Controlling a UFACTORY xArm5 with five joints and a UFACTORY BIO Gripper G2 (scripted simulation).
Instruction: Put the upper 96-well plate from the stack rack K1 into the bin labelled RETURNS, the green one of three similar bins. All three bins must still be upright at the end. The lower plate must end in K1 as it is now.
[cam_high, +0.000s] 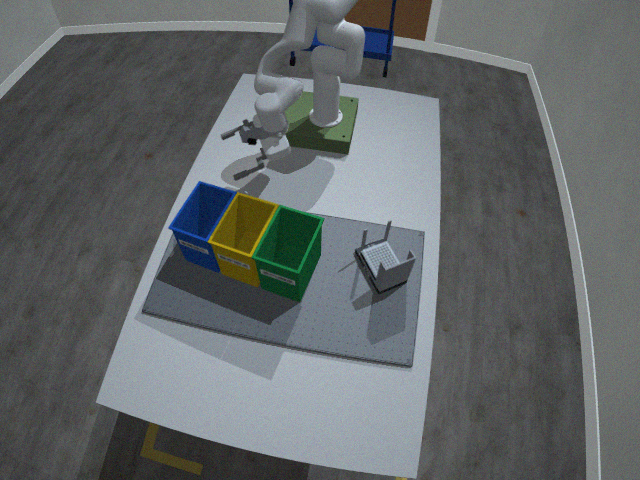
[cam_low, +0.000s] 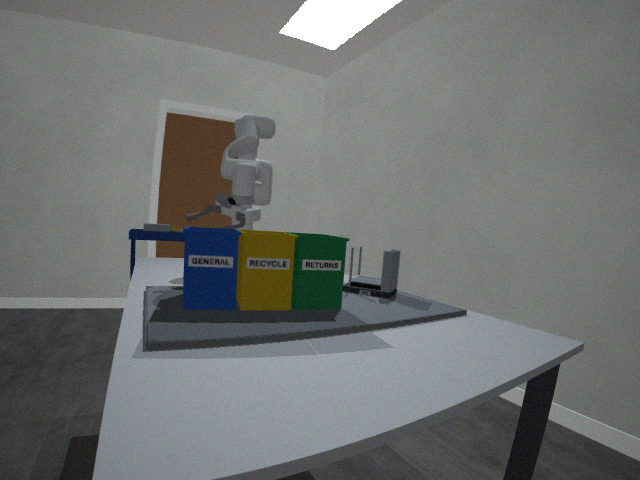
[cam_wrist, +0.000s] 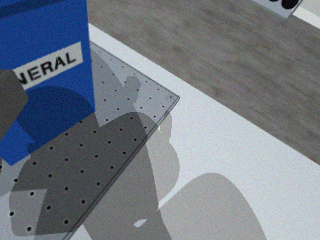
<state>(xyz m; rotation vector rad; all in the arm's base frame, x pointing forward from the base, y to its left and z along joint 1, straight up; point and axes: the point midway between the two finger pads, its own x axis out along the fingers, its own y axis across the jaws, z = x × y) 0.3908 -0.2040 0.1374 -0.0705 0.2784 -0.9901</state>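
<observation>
My hand is 180 mm short of the black plate, 500 mm to the right of it and 160 mm above it. Also, from my hand: blue general bin 210 mm ahead, 20 mm to the right, 100 mm below; then green returns bin 250 mm ahead, 240 mm to the left, 100 mm below; then yellow recycle bin 230 mm ahead, 110 mm to the left, 100 mm below.
</observation>
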